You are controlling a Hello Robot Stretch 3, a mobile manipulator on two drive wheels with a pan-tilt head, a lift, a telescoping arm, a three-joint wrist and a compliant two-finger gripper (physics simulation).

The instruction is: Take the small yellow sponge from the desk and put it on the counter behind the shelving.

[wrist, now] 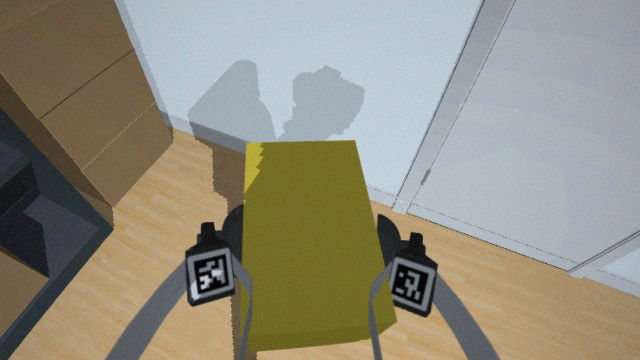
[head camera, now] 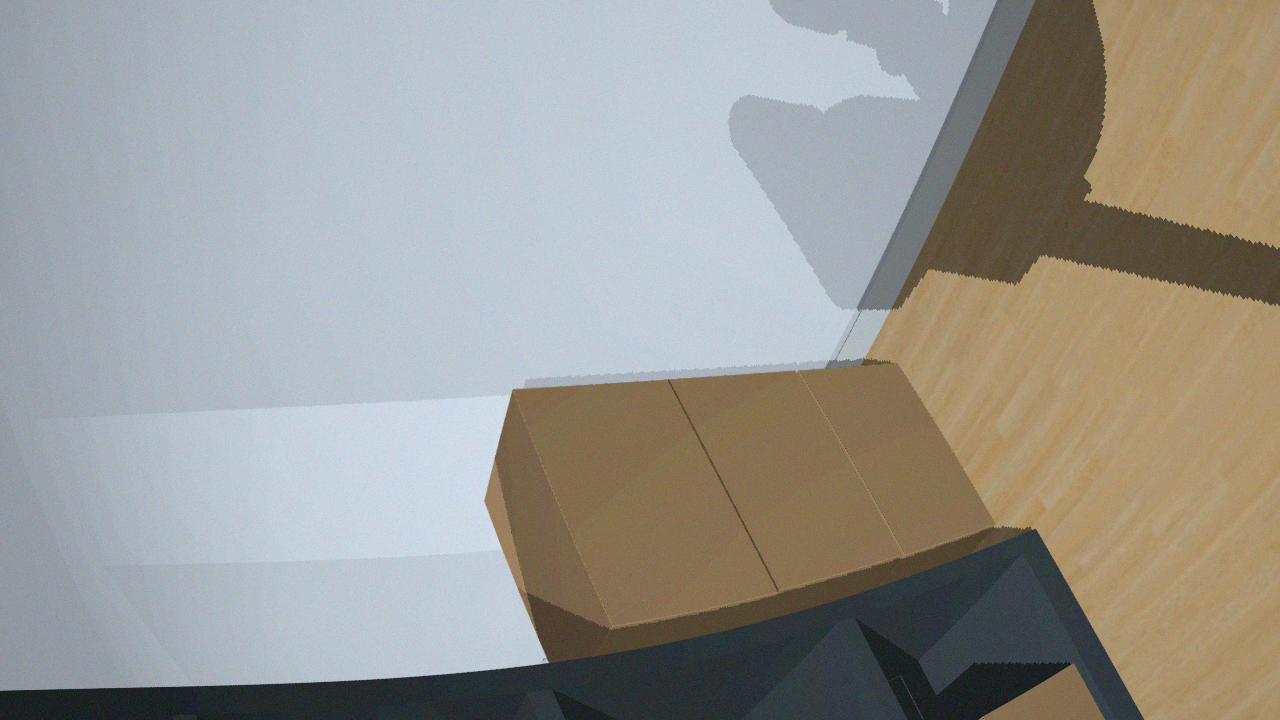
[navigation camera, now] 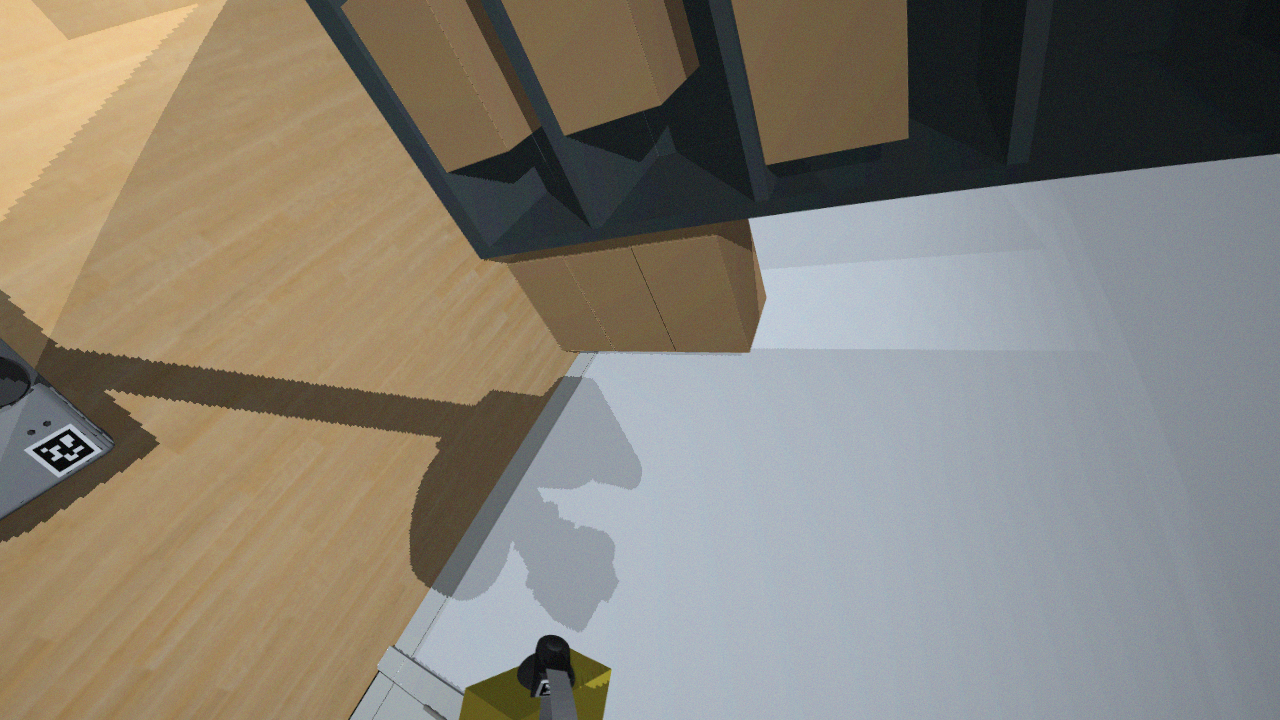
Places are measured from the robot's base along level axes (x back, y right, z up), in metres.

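Pixels of known places: gripper, fingertip midpoint: point(wrist: 311, 234).
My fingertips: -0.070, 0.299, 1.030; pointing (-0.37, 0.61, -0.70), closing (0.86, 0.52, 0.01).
Observation:
Ahead of a thing's pixels: the offset from my fingertips to its top centre, as dx, dy, dz. "spot": to the spot under its first point.
The yellow sponge {+0.003, -0.009, +0.036} point(wrist: 310, 240) is a block between the two fingertips in the wrist view, above the wood floor. My gripper point(wrist: 311, 234) is shut on it, with one dark pad pressed to each side. In the navigation view the sponge {spot: +0.007, -0.064, +0.012} point(navigation camera: 494, 700) shows at the bottom edge, with part of the gripper in front of it. The dark shelving point(head camera: 1065, 617) point(navigation camera: 617, 234) point(wrist: 97, 220) holds brown boxes. The counter does not show clearly in any view, and the desk cannot be made out.
A large brown box block {spot: -1.102, +0.262, -0.465} point(head camera: 707, 483) point(navigation camera: 662, 300) point(wrist: 85, 95) stands beside the shelving, near the white wall point(head camera: 358, 223) point(navigation camera: 895, 501) point(wrist: 390, 60). A pale door point(wrist: 530, 130) is at the right of the wrist view. Part of my base point(navigation camera: 26, 465) shows at the left of the navigation view.

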